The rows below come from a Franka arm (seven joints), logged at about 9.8 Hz.
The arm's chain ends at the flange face. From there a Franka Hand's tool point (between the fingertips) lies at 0.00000 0.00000 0.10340 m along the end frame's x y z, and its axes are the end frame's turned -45 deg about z.
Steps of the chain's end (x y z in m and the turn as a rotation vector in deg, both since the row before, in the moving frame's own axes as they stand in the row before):
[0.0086 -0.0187 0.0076 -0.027 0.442 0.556]
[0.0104 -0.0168 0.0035 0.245 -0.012 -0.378]
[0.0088 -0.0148 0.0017 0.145 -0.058 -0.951]
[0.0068 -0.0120 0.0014 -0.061 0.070 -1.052]
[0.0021 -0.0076 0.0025 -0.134 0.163 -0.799]
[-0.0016 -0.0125 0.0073 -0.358 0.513 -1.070]
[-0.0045 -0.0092 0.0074 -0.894 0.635 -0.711]
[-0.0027 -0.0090 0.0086 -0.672 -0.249 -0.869]
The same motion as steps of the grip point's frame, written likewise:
[0.0198 -0.0065 0.0076 -0.332 0.293 0.556]
[0.0195 -0.0049 0.0035 0.182 0.165 -0.378]
[0.0168 -0.0045 0.0017 0.144 0.062 -0.951]
[0.0133 -0.0035 0.0014 -0.093 0.006 -1.052]
[0.0069 -0.0035 0.0025 -0.210 0.021 -0.799]
[0.0079 -0.0089 0.0073 -0.616 0.110 -1.070]
[0.0030 -0.0077 0.0074 -1.081 -0.183 -0.711]
[0.0033 -0.0077 0.0086 -0.299 -0.651 -0.869]

